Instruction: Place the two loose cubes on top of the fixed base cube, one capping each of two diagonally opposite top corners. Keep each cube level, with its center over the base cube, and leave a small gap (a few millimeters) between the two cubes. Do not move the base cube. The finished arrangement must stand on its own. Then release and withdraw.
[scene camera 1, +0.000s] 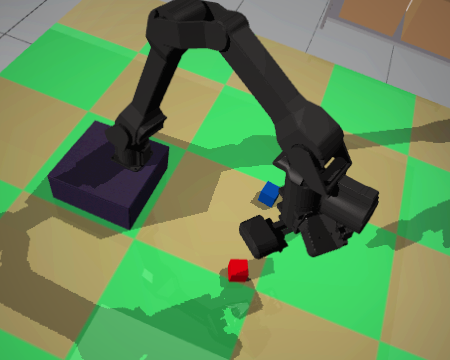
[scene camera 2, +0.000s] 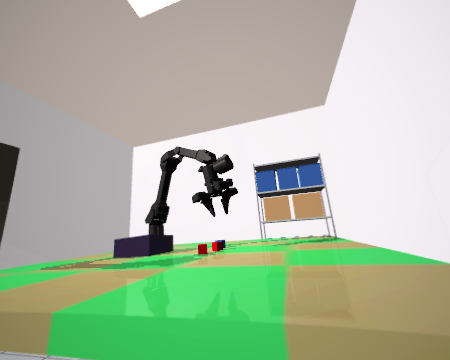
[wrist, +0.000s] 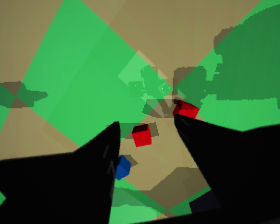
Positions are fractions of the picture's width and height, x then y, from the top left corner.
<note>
My gripper (scene camera 1: 0.65, 0.68) is open and holds nothing.
My gripper is seen too in scene camera 2 (scene camera 2: 0.49, 0.60) and in the wrist view (wrist: 0.53, 0.55).
</note>
